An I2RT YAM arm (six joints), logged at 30 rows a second.
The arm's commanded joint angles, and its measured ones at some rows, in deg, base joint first. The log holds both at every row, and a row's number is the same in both.
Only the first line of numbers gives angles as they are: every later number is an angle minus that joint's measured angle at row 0.
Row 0, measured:
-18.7 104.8 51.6 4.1 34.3 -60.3
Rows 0 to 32, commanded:
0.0 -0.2 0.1 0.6 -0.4 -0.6
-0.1 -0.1 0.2 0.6 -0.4 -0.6
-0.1 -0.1 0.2 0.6 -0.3 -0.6
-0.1 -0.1 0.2 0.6 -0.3 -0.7
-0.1 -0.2 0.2 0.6 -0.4 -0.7
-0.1 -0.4 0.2 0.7 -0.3 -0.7
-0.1 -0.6 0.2 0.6 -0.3 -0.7
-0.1 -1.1 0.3 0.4 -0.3 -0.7
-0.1 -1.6 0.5 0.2 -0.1 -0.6
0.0 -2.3 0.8 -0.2 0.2 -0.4
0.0 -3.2 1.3 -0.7 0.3 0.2
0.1 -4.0 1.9 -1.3 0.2 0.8
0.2 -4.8 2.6 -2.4 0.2 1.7
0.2 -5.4 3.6 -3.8 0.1 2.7
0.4 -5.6 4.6 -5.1 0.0 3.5
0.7 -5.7 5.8 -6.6 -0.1 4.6
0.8 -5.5 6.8 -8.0 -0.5 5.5
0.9 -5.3 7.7 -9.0 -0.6 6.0
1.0 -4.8 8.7 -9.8 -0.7 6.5
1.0 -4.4 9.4 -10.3 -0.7 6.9
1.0 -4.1 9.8 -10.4 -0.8 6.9
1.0 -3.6 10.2 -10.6 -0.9 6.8
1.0 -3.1 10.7 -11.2 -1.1 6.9
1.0 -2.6 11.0 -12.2 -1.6 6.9
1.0 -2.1 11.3 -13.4 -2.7 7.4
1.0 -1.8 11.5 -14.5 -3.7 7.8
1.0 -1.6 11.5 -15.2 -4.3 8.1
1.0 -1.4 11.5 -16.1 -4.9 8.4
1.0 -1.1 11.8 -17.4 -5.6 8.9
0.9 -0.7 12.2 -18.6 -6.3 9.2
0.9 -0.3 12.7 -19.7 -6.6 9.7
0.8 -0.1 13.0 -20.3 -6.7 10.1
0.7 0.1 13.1 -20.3 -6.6 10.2
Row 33, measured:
0.7 -1.2 11.3 -15.7 -4.8 8.3
